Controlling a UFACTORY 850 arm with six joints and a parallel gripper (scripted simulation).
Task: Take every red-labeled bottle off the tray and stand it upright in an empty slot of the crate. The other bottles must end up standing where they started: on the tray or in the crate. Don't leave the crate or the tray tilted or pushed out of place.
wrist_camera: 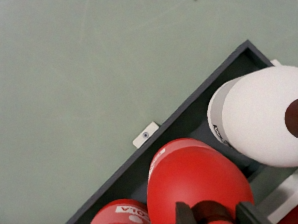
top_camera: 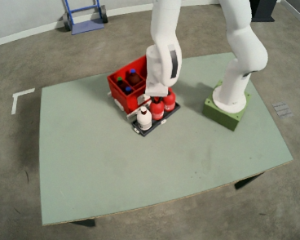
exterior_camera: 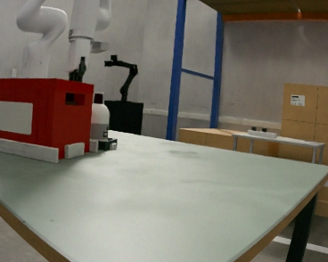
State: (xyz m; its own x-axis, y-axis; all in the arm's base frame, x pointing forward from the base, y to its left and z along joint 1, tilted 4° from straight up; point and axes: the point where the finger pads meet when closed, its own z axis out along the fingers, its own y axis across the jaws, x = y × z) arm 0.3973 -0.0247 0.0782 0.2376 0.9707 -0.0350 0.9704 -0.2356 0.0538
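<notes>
My gripper is now 7 cm short of the white bottle, 4 cm to the right of it and 8 cm above it. Also, from my hand: red crate 7 cm ahead, 17 cm to the right, 8 cm below; dark grey tray 15 cm below; red-capped bottle 7 cm behind, 5 cm to the right, 8 cm below.
</notes>
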